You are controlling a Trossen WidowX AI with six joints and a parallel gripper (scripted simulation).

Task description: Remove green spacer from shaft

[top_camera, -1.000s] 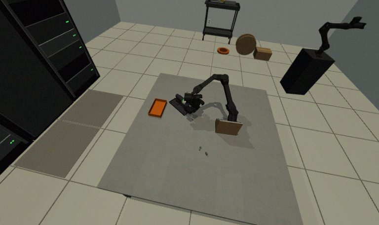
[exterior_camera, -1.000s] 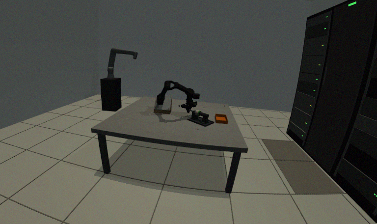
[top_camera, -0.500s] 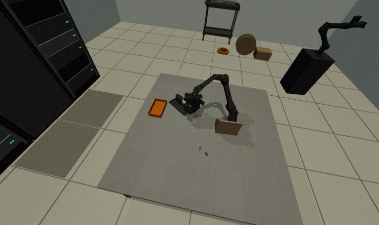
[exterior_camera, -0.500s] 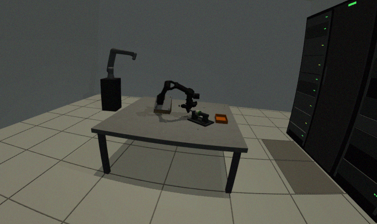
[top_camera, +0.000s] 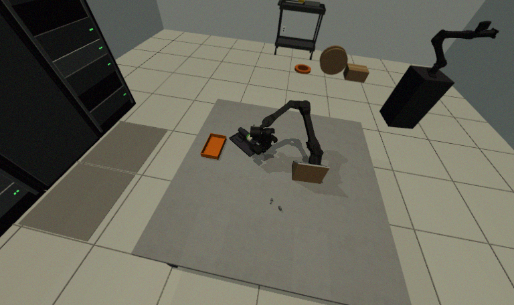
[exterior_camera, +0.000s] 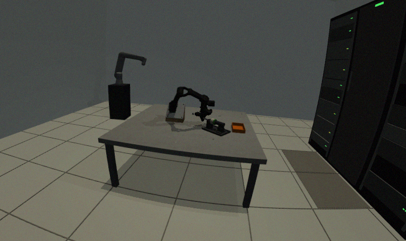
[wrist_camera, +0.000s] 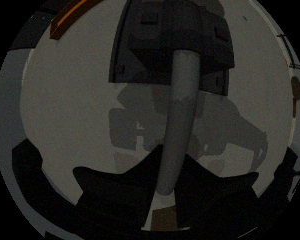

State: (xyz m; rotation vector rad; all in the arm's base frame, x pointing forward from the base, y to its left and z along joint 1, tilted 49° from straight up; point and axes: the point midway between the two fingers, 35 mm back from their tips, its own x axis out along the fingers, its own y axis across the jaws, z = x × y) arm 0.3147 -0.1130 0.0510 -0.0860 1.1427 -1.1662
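Right now the grey shaft is 60 mm ahead of my gripper tip, 50 mm to the right of it and 30 mm above it. The rest, counted from my gripper tip: pale spacer: 90 mm ahead, 80 mm to the right, 30 mm above; orange tray: 350 mm ahead, 40 mm to the right, 40 mm below.
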